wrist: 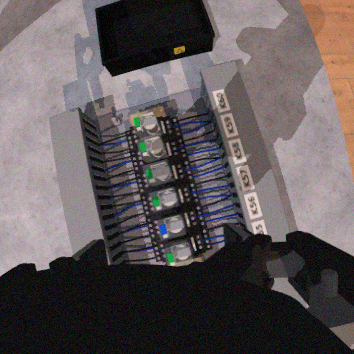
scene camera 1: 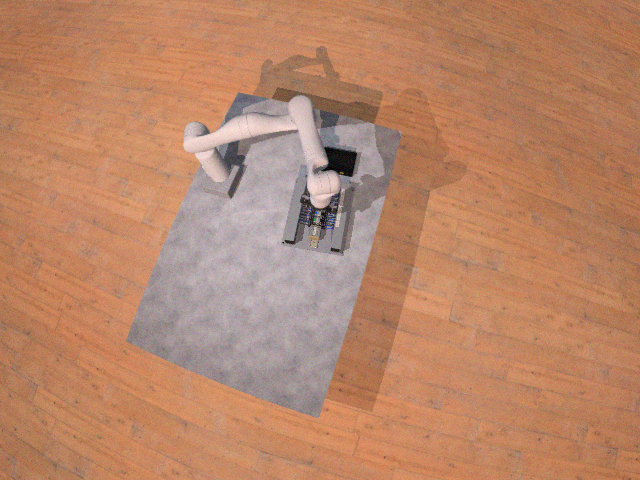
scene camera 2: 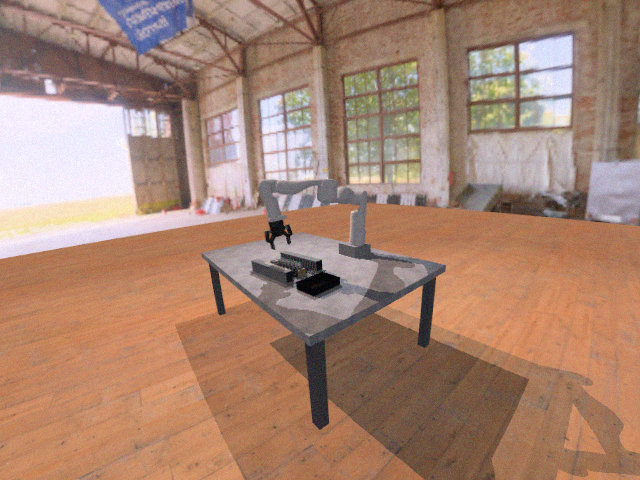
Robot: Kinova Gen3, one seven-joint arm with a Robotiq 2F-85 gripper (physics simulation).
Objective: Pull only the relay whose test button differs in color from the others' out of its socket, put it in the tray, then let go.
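Frame: origin at the arm's base, x ahead, y left, z up, level; centimetres.
Seen in the pictures: gripper, fingertip midpoint: point(wrist: 164, 245) point(scene camera 2: 281, 246); arm's base, link origin: point(scene camera 1: 220, 173) point(scene camera 2: 356, 244).
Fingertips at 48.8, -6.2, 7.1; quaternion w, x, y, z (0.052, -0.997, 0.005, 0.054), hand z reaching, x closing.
Pixels of each thing's top centre, then the offset from my fingertips to it, as dx, dy, dz.
- relay with the blue test button, top centre: point(wrist: 170, 227) -0.3, +0.4, -6.2
- black tray, top centre: point(wrist: 149, 17) point(scene camera 2: 318, 279) point(scene camera 1: 337, 159) -0.2, +29.6, -9.7
- left duct, top centre: point(wrist: 84, 233) point(scene camera 1: 296, 206) point(scene camera 2: 299, 255) -10.2, +0.6, -6.9
- right duct, top centre: point(wrist: 257, 189) point(scene camera 1: 341, 214) point(scene camera 2: 270, 265) +9.2, +3.0, -6.9
A row of several clear relays stands in dark sockets between two grey ducts. The relay with the blue test button point(wrist: 174, 225) is second from the bottom of the row in the wrist view and sits in its socket. The other relays, such as the bottom one point(wrist: 180, 251) and the top one point(wrist: 151, 123), have green buttons. The black tray point(scene camera 1: 357, 162) point(scene camera 2: 323, 287) point(wrist: 145, 60) stands beyond the top end of the row and looks empty. My gripper point(scene camera 2: 280, 244) point(wrist: 164, 245) is open and empty, above the relay assembly. In scene camera 1 the wrist mostly hides it.
The left duct point(wrist: 75, 180) and right duct point(scene camera 1: 338, 232) point(wrist: 240, 120) rise along both sides of the row. Labels point(wrist: 252, 205) line the right duct. Black and blue wires point(wrist: 212, 192) run from the sockets to the ducts. The table edge is beyond the right duct.
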